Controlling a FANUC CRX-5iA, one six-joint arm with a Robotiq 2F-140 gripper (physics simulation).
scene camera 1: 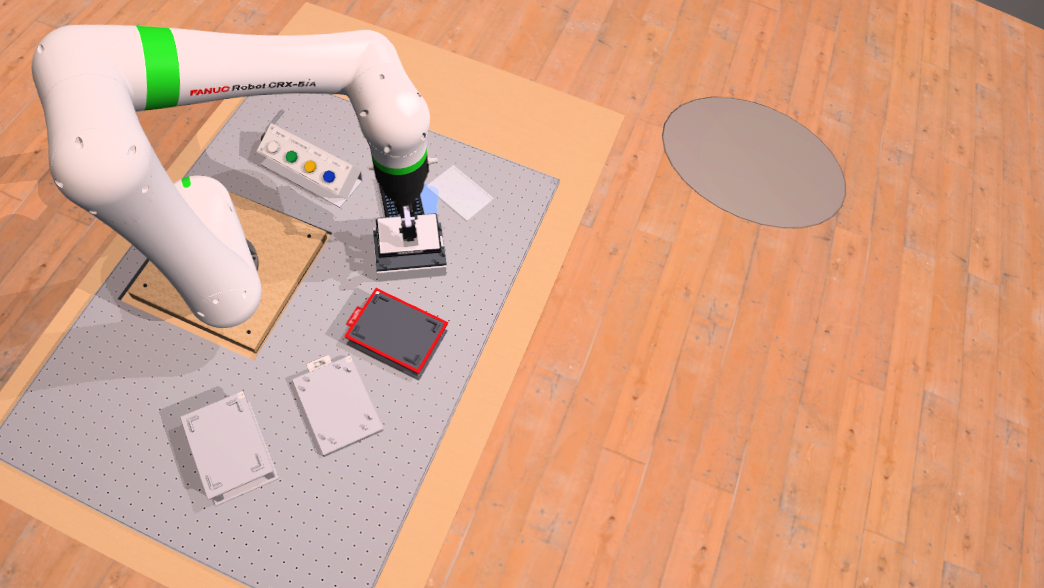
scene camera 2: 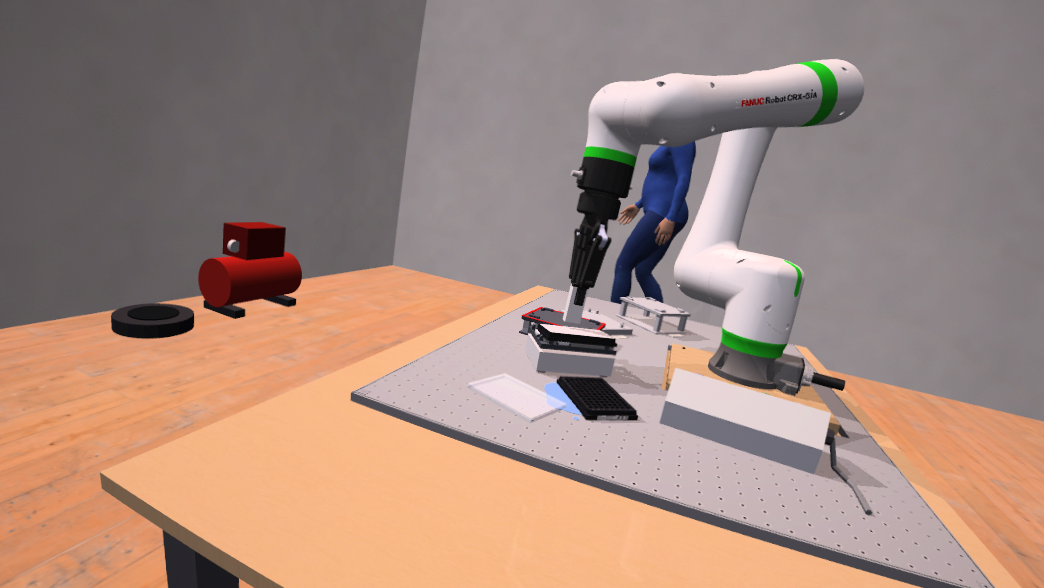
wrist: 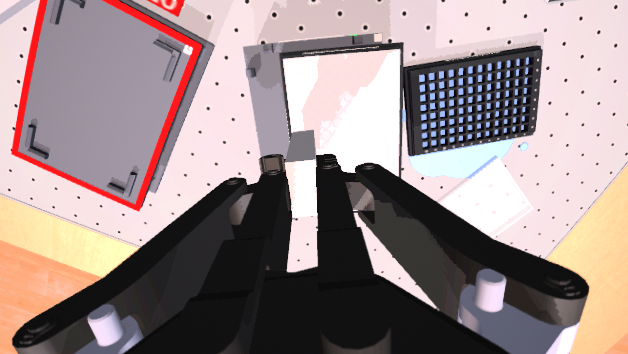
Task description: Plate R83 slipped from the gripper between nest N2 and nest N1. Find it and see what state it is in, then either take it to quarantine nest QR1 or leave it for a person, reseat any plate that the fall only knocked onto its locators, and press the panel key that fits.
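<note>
My gripper is shut and empty, its tips low at a white-topped black plate; contact cannot be told. That plate sits tilted and off to one side on its grey nest. A black well plate lies upright on the pegboard, partly hidden in scene camera 1. A blue spill and a clear lid are beside it. Red-edged QR1 bears no plate. The panel has white, green, yellow and blue keys.
Two pale nests stand beyond QR1. The panel's grey back rises beside the well plate. A person in blue stands behind the arm. A red compressor and a grey floor disc are off the table.
</note>
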